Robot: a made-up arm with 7 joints.
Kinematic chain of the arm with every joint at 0, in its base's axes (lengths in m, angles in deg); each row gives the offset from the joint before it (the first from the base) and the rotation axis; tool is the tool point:
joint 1: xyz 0 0 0.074 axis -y
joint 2: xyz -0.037 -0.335 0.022 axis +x
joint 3: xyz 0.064 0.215 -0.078 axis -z
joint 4: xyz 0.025 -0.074 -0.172 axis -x
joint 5: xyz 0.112 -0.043 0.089 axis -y
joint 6: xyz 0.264 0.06 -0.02 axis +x
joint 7: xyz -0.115 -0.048 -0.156 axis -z
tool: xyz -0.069 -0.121 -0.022
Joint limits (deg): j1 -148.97..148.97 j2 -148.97..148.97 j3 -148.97..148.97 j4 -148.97..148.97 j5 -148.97..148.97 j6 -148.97..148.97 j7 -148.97..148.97
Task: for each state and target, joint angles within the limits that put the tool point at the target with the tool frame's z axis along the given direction. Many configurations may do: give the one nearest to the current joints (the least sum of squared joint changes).
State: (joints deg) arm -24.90 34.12 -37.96 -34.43 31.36 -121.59 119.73
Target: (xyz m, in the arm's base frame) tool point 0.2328 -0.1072 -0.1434 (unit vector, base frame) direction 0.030 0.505 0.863
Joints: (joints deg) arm -32.81 44.05 -45.50 -35.16 39.22 -120.02 89.40
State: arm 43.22 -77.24 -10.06 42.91 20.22 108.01 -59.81
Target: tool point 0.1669 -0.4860 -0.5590 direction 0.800 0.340 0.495
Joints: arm 7.10 -79.80 -42.23 45.33 54.42 120.59 -63.33
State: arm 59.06 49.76 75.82 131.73 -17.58 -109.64 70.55
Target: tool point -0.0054 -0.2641 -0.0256 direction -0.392 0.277 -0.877
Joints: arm 6.23 7.47 111.65 129.19 -9.31 -81.53 100.59
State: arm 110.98 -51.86 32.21 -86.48 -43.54 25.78 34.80
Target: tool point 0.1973 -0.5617 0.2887 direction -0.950 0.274 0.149
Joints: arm 125.16 -54.61 -2.48 -52.68 -42.01 -13.49 46.40
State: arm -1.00 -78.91 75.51 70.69 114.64 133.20 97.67
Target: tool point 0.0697 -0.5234 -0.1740 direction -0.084 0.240 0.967
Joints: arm -5.46 -84.00 76.35 41.48 89.74 148.97 93.37
